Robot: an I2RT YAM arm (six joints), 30 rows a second.
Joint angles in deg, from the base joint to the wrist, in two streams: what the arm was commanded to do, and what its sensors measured. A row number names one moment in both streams.
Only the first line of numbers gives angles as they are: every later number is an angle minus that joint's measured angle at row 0.
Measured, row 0:
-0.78, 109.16, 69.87, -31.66, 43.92, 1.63
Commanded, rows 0 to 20:
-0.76, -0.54, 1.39, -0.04, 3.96, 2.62
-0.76, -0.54, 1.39, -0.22, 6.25, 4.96
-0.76, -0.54, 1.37, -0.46, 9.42, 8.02
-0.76, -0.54, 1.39, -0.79, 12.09, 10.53
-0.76, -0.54, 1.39, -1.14, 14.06, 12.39
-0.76, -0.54, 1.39, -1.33, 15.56, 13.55
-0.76, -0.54, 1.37, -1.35, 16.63, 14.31
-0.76, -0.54, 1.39, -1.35, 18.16, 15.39
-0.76, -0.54, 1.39, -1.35, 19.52, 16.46
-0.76, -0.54, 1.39, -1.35, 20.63, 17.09
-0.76, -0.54, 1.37, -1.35, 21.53, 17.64
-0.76, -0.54, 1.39, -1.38, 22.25, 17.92
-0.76, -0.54, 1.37, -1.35, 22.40, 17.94
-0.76, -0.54, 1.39, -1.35, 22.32, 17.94
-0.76, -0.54, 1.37, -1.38, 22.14, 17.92
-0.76, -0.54, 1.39, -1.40, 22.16, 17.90
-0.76, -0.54, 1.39, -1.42, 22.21, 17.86
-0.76, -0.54, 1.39, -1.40, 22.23, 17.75
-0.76, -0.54, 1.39, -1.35, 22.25, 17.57
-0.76, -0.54, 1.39, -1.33, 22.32, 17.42
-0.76, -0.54, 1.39, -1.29, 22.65, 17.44
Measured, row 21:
-0.37, 0.00, 0.00, -1.35, 19.10, 16.17
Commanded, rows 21 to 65:
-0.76, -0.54, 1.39, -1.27, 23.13, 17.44
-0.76, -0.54, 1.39, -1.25, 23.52, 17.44
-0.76, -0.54, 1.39, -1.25, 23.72, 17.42
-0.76, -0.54, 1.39, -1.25, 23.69, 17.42
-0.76, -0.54, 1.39, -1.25, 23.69, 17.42
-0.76, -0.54, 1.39, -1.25, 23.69, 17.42
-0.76, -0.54, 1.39, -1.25, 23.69, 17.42
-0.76, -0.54, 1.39, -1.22, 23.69, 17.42
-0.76, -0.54, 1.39, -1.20, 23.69, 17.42
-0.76, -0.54, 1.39, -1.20, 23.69, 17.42
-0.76, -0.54, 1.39, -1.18, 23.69, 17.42
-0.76, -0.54, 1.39, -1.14, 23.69, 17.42
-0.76, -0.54, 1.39, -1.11, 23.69, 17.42
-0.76, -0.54, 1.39, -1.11, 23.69, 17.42
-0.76, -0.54, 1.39, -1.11, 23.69, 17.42
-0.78, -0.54, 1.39, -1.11, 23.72, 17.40
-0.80, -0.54, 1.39, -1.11, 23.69, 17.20
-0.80, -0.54, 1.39, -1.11, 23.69, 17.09
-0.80, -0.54, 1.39, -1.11, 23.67, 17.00
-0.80, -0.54, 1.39, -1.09, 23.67, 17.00
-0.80, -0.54, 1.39, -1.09, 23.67, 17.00
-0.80, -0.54, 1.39, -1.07, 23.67, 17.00
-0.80, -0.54, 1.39, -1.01, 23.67, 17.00
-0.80, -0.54, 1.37, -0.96, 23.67, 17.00
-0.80, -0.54, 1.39, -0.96, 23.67, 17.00
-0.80, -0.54, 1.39, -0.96, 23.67, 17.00
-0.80, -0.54, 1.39, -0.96, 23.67, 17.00
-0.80, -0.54, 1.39, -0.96, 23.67, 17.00
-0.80, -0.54, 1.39, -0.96, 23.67, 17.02
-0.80, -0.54, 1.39, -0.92, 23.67, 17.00
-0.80, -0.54, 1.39, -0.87, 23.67, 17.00
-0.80, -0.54, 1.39, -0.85, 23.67, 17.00
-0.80, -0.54, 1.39, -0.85, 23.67, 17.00
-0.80, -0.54, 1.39, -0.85, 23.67, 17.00
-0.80, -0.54, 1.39, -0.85, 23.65, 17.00
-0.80, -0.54, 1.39, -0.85, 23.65, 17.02
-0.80, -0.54, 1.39, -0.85, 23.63, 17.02
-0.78, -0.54, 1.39, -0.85, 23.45, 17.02
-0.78, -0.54, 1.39, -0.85, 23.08, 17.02
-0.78, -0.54, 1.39, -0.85, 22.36, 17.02
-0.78, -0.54, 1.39, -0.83, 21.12, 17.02
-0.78, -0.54, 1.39, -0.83, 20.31, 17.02
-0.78, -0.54, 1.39, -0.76, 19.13, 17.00
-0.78, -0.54, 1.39, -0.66, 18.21, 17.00
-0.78, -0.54, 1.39, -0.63, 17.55, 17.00
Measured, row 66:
-0.37, 0.00, 0.00, -1.03, 19.61, 16.37
